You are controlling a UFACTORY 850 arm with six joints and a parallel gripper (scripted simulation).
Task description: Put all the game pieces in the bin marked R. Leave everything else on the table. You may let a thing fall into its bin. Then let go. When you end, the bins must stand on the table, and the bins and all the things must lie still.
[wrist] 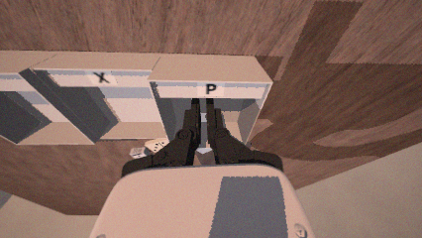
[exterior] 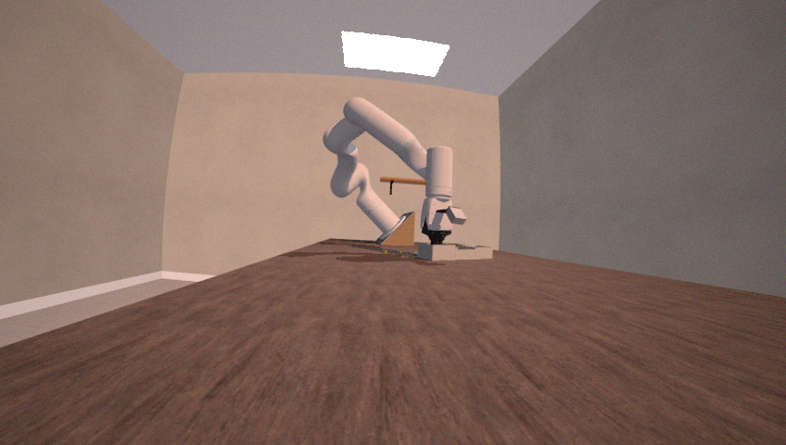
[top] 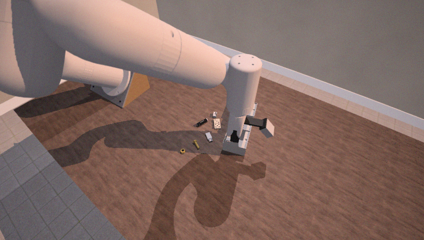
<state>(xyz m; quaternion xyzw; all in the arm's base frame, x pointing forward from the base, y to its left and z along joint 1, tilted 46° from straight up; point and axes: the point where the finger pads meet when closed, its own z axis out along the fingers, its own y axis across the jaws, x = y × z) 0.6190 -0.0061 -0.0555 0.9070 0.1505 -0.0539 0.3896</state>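
Now: hand 1 cm past the bin, 8 cm to the right of it and 1 cm above it. The rest, counted from my hand: domino (10 cm behind, 4 cm to the left, 3 cm below); then white usb stick (9 cm behind, 4 cm to the right, 3 cm below); then yellow bolt (12 cm behind, 9 cm to the right, 3 cm below).
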